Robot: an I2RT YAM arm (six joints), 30 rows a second.
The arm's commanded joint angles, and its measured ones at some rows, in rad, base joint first. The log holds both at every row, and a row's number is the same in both.
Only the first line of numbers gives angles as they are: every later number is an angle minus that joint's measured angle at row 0.
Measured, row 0:
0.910, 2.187, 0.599, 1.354, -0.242, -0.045
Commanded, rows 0 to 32:
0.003, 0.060, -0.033, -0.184, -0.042, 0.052
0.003, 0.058, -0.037, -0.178, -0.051, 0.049
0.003, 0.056, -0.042, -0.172, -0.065, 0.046
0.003, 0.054, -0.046, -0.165, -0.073, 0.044
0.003, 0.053, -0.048, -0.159, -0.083, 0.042
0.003, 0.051, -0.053, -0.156, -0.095, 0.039
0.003, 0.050, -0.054, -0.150, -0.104, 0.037
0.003, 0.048, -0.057, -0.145, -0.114, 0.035
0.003, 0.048, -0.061, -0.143, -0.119, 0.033
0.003, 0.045, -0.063, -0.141, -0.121, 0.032
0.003, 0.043, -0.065, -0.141, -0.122, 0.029
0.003, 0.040, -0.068, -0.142, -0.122, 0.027
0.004, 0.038, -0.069, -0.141, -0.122, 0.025
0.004, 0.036, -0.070, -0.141, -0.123, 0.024
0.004, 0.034, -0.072, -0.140, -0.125, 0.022
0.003, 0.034, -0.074, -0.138, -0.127, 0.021
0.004, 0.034, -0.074, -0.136, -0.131, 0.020
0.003, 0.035, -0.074, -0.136, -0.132, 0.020
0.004, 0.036, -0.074, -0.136, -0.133, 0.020
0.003, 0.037, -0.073, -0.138, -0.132, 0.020
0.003, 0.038, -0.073, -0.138, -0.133, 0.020
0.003, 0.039, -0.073, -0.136, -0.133, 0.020
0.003, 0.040, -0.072, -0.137, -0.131, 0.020
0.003, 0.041, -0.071, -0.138, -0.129, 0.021
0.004, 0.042, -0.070, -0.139, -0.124, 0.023
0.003, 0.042, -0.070, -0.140, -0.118, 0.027
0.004, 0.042, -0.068, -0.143, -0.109, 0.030
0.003, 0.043, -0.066, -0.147, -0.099, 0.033
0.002, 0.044, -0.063, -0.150, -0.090, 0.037
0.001, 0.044, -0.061, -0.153, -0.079, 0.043
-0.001, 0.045, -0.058, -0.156, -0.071, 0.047
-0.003, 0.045, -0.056, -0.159, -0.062, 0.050
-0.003, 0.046, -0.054, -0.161, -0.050, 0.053
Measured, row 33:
-0.005, -0.008, -0.037, 0.028, -0.011, -0.022
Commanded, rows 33 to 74:
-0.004, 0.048, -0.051, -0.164, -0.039, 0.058
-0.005, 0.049, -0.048, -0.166, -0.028, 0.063
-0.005, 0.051, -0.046, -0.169, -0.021, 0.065
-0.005, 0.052, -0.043, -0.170, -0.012, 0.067
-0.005, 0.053, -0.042, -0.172, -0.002, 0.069
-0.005, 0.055, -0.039, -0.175, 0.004, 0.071
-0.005, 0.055, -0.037, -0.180, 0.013, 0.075
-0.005, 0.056, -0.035, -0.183, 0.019, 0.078
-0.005, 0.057, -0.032, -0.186, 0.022, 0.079
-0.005, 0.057, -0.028, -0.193, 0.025, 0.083
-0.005, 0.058, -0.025, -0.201, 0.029, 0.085
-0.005, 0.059, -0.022, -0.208, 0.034, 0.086
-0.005, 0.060, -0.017, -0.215, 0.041, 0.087
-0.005, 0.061, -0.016, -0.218, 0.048, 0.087
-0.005, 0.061, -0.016, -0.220, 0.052, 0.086
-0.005, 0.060, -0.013, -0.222, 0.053, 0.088
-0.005, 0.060, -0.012, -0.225, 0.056, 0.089
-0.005, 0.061, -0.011, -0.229, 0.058, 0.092
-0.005, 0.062, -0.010, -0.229, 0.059, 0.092
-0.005, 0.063, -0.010, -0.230, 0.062, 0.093
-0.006, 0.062, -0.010, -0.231, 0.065, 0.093
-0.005, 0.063, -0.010, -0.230, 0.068, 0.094
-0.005, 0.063, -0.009, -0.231, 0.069, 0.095
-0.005, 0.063, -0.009, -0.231, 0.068, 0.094
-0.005, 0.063, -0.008, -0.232, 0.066, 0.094
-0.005, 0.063, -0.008, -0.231, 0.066, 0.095
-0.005, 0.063, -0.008, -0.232, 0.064, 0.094
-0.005, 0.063, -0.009, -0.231, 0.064, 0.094
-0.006, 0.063, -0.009, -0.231, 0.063, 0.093
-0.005, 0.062, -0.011, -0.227, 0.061, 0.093
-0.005, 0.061, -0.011, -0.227, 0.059, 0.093
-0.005, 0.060, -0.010, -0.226, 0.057, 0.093
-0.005, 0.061, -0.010, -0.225, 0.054, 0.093
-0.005, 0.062, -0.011, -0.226, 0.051, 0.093
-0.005, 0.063, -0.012, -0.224, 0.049, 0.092
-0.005, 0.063, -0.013, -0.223, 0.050, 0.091
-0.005, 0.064, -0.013, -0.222, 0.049, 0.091
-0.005, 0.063, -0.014, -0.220, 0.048, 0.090
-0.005, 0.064, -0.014, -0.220, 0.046, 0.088
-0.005, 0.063, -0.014, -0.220, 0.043, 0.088
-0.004, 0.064, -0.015, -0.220, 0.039, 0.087
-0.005, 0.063, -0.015, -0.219, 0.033, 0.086
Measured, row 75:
-0.004, -0.005, 0.012, -0.022, 0.051, 0.023
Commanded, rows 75 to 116:
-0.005, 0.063, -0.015, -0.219, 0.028, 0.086
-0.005, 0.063, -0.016, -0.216, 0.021, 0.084
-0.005, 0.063, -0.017, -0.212, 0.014, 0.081
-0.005, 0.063, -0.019, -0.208, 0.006, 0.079
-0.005, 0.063, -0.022, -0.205, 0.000, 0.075
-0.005, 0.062, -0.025, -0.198, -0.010, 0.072
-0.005, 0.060, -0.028, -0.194, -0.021, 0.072
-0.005, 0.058, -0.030, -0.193, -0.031, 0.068
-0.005, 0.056, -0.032, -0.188, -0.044, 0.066
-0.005, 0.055, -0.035, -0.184, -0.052, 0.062
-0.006, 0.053, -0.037, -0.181, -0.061, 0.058
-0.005, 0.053, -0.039, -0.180, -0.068, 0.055
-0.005, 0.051, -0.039, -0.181, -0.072, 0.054
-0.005, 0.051, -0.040, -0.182, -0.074, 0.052
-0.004, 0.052, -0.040, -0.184, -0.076, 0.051
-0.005, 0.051, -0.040, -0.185, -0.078, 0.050
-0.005, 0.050, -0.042, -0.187, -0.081, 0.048
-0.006, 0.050, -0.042, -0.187, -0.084, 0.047
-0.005, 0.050, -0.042, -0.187, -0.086, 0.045
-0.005, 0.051, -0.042, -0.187, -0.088, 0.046
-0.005, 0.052, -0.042, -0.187, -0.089, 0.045
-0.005, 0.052, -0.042, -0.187, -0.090, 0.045
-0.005, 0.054, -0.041, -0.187, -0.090, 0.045
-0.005, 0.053, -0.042, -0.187, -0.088, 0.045
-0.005, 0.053, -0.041, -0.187, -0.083, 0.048
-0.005, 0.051, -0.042, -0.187, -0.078, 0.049
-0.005, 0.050, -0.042, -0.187, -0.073, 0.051
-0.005, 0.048, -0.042, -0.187, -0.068, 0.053
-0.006, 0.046, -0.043, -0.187, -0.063, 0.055
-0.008, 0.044, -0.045, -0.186, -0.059, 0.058
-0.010, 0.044, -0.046, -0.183, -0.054, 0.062
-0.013, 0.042, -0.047, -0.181, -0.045, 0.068
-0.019, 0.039, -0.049, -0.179, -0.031, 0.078
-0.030, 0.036, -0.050, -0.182, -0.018, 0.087
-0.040, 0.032, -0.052, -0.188, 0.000, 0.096
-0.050, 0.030, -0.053, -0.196, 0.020, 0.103
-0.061, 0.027, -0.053, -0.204, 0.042, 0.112
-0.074, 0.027, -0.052, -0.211, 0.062, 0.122
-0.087, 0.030, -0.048, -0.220, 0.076, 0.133
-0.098, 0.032, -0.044, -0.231, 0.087, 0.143
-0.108, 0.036, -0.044, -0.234, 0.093, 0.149
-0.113, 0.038, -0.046, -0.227, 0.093, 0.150
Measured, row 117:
-0.060, -0.015, -0.012, -0.008, 0.016, 0.045
